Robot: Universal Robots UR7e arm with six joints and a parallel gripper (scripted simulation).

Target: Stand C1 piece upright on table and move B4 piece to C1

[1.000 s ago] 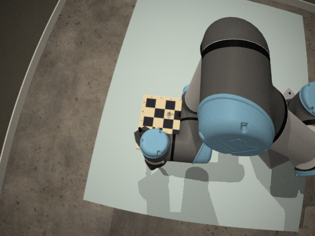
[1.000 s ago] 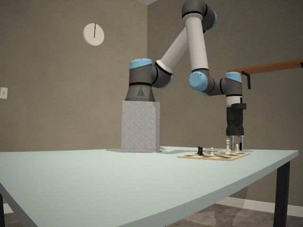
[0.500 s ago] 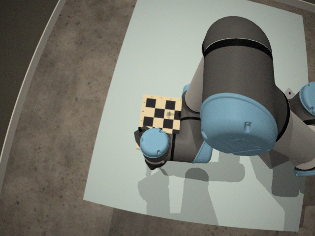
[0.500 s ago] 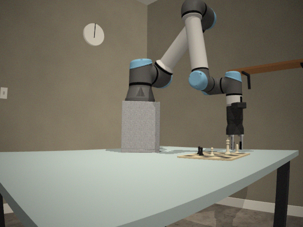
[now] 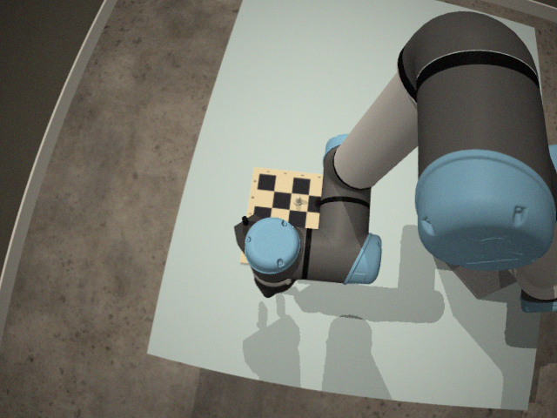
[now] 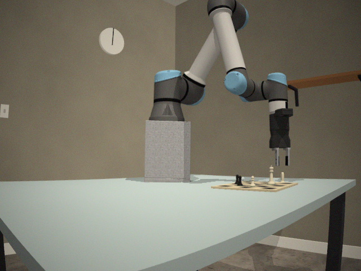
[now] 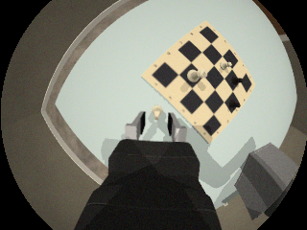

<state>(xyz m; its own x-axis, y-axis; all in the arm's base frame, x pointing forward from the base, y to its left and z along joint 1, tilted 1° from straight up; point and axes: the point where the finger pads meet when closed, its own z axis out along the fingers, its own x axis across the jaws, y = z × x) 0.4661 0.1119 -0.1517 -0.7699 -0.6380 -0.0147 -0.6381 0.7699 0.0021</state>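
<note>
The white pawn is 40 mm behind my hand, 180 mm to the right of it and 60 mm below it. From my hand the other things lie so: white king 100 mm to the right, 40 mm below; then chessboard 40 mm behind, 140 mm to the right, 80 mm below.
</note>
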